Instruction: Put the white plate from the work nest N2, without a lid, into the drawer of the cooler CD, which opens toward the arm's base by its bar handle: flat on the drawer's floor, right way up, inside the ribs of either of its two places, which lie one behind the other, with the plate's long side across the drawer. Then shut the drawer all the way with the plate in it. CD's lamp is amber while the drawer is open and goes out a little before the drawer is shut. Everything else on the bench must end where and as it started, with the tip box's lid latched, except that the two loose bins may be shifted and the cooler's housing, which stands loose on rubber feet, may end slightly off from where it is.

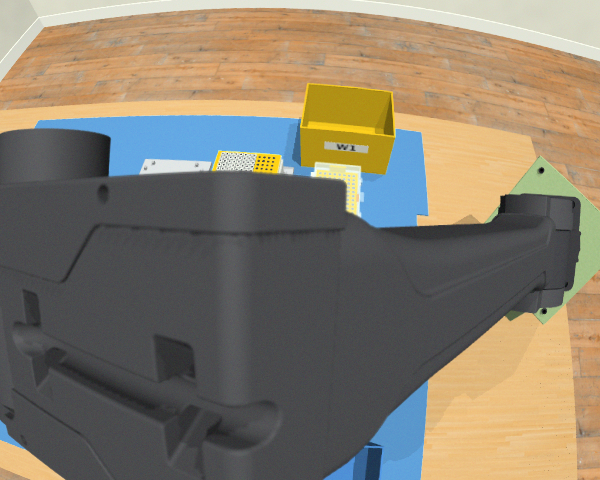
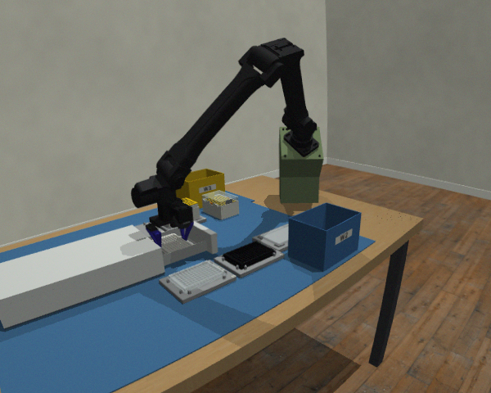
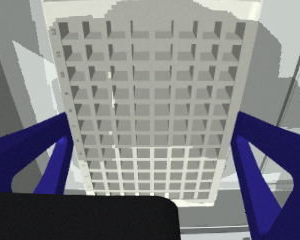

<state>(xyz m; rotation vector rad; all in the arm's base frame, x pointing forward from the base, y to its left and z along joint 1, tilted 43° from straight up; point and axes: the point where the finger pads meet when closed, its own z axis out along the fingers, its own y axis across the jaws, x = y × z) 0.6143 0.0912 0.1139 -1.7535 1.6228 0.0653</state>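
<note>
My gripper is now right at the white plate. Also, from my hand: drawer (4 cm ahead, 1 cm to the left); then clear-lidded plate (19 cm to the left, 1 cm below, 1 cm behind); then cooler CD (16 cm ahead, 4 cm to the left, 1 cm above).
</note>
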